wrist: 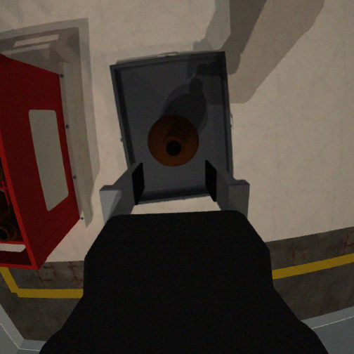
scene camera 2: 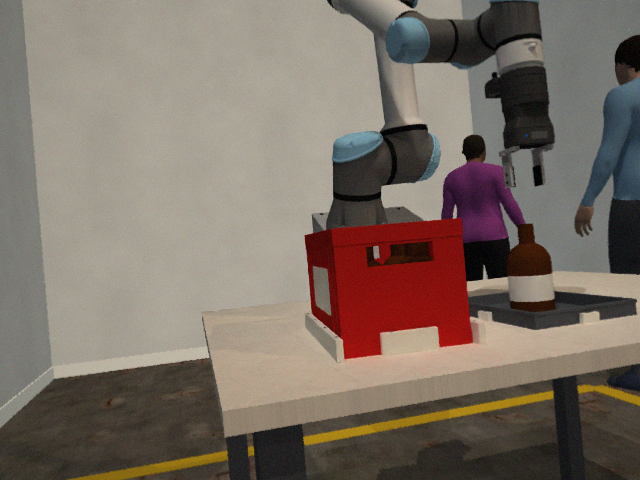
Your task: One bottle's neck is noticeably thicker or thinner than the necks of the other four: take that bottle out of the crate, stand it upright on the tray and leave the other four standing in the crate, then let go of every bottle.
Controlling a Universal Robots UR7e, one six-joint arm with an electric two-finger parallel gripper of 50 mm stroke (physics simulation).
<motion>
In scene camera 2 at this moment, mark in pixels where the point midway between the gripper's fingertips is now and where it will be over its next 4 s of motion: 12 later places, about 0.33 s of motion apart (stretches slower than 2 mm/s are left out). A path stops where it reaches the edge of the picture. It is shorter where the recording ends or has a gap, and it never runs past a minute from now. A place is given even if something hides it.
My gripper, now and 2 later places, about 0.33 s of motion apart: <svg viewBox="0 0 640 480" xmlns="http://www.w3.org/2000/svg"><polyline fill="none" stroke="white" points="525,186 522,172 521,152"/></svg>
</motion>
